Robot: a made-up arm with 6 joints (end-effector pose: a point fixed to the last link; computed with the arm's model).
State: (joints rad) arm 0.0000 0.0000 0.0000 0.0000 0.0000 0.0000
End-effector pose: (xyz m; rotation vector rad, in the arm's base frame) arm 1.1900 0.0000 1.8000 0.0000 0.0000 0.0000
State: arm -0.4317 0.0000 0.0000 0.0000 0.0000 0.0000
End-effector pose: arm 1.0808 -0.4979 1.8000 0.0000 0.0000 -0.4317
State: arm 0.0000 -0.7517 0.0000 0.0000 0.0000 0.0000
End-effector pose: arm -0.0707 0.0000 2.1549 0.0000 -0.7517 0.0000
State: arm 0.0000 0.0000 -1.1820 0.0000 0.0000 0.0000
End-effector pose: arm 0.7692 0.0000 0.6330 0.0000 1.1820 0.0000
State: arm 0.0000 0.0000 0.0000 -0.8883 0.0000 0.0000
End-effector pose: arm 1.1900 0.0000 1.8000 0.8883 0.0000 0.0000
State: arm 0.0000 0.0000 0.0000 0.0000 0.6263 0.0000
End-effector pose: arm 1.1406 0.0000 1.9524 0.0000 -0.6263 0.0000
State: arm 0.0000 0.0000 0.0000 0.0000 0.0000 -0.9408
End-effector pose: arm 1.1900 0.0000 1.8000 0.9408 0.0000 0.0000
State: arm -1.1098 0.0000 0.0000 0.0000 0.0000 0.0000
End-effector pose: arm 0.5294 -1.0658 1.8000 0.0000 0.0000 -1.1098
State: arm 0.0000 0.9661 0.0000 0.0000 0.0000 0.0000
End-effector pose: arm 1.8922 0.0000 0.2988 0.0000 0.9661 0.0000
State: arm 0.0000 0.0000 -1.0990 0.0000 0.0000 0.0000
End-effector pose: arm 0.8413 0.0000 0.6907 0.0000 1.0990 0.0000
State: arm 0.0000 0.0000 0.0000 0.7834 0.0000 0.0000
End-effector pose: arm 1.1900 0.0000 1.8000 -0.7834 0.0000 0.0000
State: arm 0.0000 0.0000 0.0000 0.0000 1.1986 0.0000
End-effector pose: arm 1.0245 0.0000 2.0422 0.0000 -1.1986 0.0000
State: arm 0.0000 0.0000 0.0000 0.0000 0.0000 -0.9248
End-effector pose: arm 1.1900 0.0000 1.8000 0.9248 0.0000 0.0000
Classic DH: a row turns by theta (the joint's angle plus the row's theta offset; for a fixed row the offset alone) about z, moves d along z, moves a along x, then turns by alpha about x. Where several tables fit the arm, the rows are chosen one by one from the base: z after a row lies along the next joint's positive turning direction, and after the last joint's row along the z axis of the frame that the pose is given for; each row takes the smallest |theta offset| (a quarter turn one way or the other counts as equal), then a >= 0, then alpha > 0; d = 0 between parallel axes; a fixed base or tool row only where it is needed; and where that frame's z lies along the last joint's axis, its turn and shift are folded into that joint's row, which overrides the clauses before.
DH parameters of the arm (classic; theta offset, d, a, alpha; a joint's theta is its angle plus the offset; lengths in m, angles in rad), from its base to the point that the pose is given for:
joint 1: 0 0.38 0.11 -1.5708
joint 2: -1.5708 0 1.15 3.1416
joint 3: 0 0 0.27 -1.5708
joint 4: 0 -0.82 0 1.5708
joint 5: 0 0 0 -1.5708
joint 6: 1.5708 -0.26 0 1.5708
tool (fixed): -1.5708 0 0 0

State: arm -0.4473 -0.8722 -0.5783 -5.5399 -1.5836 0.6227
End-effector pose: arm -0.0867 -0.1535 1.4314 -0.6562 1.6281 -0.5725
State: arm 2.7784 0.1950 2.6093 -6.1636 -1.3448 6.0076
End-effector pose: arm 0.3243 -0.0909 2.0784 1.5251 0.1193 2.4175
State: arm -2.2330 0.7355 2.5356 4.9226 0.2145 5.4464
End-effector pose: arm -0.2661 -0.2532 2.2147 -0.2788 -1.5569 0.2612
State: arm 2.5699 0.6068 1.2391 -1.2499 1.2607 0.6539
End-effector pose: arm -0.9540 0.8931 2.1370 1.5373 0.4750 1.1730
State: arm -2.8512 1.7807 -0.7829 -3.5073 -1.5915 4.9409
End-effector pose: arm -0.8244 -0.1493 -0.7341 0.7845 2.0630 -1.1237
